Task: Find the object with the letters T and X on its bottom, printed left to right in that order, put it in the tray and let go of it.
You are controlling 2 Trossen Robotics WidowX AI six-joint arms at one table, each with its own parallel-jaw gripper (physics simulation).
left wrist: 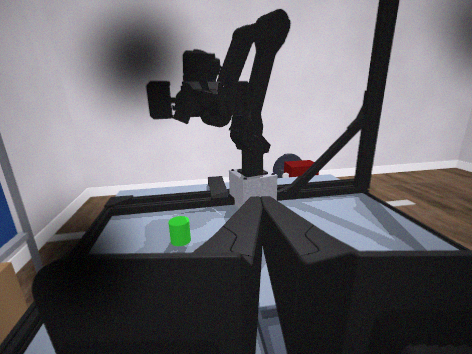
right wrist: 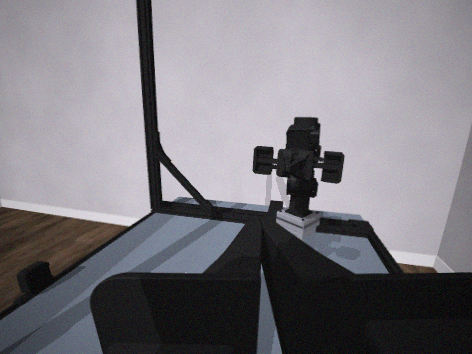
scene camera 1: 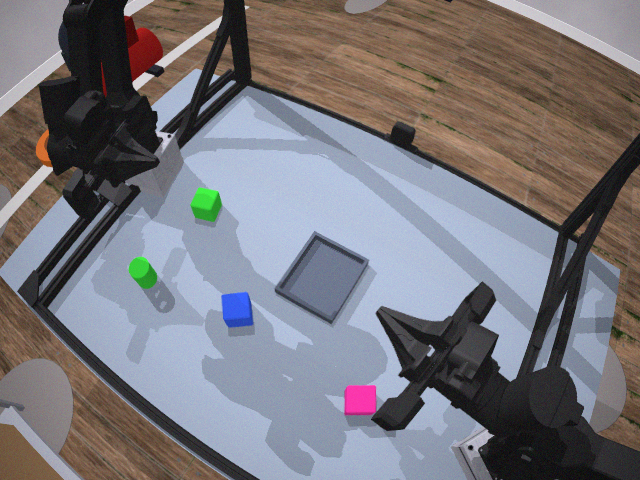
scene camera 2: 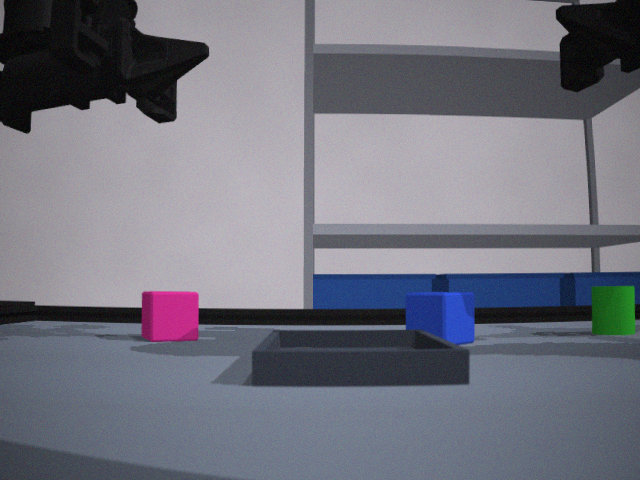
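Seen in the pictures: left gripper, fingertip midpoint: [left wrist: 260, 206] [right wrist: 288, 169] [scene camera 1: 378, 309] [scene camera 2: 207, 50]; right gripper, fingertip midpoint: [left wrist: 216, 97] [right wrist: 258, 225] [scene camera 1: 157, 162] [scene camera 2: 558, 12]; left arm's base, origin of the base link: [right wrist: 298, 212] [scene camera 1: 501, 455]; right arm's base, origin of the base link: [left wrist: 252, 172] [scene camera 1: 144, 147].
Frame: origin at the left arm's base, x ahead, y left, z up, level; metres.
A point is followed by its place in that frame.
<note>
A green cube [scene camera 1: 205, 204] {y 0.264, x 0.626, z -0.015 m}, a green cylinder [scene camera 1: 142, 272] {y 0.415, x 0.535, z -0.012 m} [scene camera 2: 613, 310] {y 0.399, x 0.550, z -0.035 m} [left wrist: 179, 231] {y 0.407, x 0.531, z -0.025 m}, a blue cube [scene camera 1: 237, 310] {y 0.274, x 0.406, z -0.015 m} [scene camera 2: 439, 316] {y 0.248, x 0.426, z -0.034 m} and a pink cube [scene camera 1: 360, 400] {y 0.157, x 0.194, z -0.014 m} [scene camera 2: 170, 316] {y 0.141, x 0.214, z -0.037 m} stand apart on the table. Their bottoms and any letters there are hidden. The dark grey tray [scene camera 1: 306, 308] {y 0.165, x 0.379, z -0.050 m} [scene camera 2: 360, 367] {y 0.061, x 0.461, z -0.050 m} is empty. My left gripper [scene camera 1: 381, 311] {y 0.132, x 0.263, z 0.199 m} [scene camera 2: 205, 49] {y 0.132, x 0.263, z 0.199 m} [left wrist: 260, 206] {y 0.132, x 0.263, z 0.199 m} is shut and empty, raised above the table, right of the tray in scene camera 1. My right gripper [scene camera 1: 156, 161] {y 0.305, x 0.529, z 0.237 m} [right wrist: 258, 225] {y 0.305, x 0.529, z 0.237 m} is shut and empty, raised at the upper left of scene camera 1.
A black frame [scene camera 1: 330, 114] runs around the table [scene camera 1: 268, 191] {y 0.136, x 0.636, z -0.060 m}, with upright posts and slanted braces near both arm bases. A small black block [scene camera 1: 402, 134] {y -0.171, x 0.640, z -0.016 m} sits on the frame's far side. A grey shelf unit [scene camera 2: 309, 155] with blue bins [scene camera 2: 372, 290] stands behind in scene camera 2.
</note>
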